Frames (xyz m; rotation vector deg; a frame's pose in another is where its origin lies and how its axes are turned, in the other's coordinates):
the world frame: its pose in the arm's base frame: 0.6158 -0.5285 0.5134 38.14 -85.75 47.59
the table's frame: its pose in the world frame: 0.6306 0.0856 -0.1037 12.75 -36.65 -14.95
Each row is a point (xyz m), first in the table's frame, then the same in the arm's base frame.
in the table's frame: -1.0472 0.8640 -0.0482
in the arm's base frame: -0.1000 0.5699 0.3729
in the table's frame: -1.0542 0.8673 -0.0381
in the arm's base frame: -0.1051 0.5675 0.3614
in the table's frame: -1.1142 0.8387 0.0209
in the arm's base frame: -0.0864 0.5492 0.2765
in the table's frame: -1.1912 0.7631 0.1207
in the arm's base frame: -0.0327 0.4950 0.1508
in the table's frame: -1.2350 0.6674 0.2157
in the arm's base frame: 0.0364 0.4187 0.0534
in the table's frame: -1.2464 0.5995 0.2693
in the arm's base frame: 0.0865 0.3634 0.0082
